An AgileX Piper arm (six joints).
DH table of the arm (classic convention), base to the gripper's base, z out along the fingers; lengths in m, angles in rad. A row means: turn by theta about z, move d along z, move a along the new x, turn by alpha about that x. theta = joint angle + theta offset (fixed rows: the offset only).
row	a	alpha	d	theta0
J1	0	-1.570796	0.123	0
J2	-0.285	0	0	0.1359
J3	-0.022	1.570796	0	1.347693
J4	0	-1.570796	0.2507	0
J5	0	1.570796	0	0
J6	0	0	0.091	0
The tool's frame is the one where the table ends.
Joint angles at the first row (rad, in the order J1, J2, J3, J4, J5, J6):
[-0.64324 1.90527 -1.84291 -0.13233 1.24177 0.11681]
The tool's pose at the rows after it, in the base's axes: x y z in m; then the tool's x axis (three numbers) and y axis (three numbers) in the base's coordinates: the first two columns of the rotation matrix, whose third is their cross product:
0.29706 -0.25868 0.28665 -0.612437 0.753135 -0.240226 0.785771 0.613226 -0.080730
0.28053 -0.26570 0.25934 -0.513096 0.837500 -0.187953 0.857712 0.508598 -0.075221
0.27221 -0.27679 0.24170 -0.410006 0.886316 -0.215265 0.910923 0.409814 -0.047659
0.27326 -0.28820 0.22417 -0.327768 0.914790 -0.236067 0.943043 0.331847 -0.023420
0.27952 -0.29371 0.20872 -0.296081 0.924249 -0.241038 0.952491 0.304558 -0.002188
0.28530 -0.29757 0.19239 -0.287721 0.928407 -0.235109 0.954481 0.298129 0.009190
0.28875 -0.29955 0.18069 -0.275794 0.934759 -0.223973 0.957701 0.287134 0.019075
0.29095 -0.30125 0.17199 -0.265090 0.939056 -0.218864 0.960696 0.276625 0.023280
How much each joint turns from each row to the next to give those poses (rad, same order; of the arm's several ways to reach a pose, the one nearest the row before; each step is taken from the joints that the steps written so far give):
[-0.04331 -0.02685 0.16206 -0.00483 0.00000 0.12498]
[-0.04169 -0.00011 0.10470 -0.00001 -0.04201 0.09816]
[-0.03649 0.00896 0.05905 -0.00167 -0.09298 0.08910]
[-0.01910 0.03927 0.01287 -0.00466 -0.07244 0.07772]
[-0.00108 0.04066 -0.00003 0.00799 -0.05129 0.03259]
[0.00087 0.04157 0.00005 0.00969 -0.04085 0.00901]
[0.00001 0.02905 -0.00001 0.01220 -0.02294 0.00892]
[0.00000 0.02160 -0.00004 0.00330 -0.01809 0.01146]

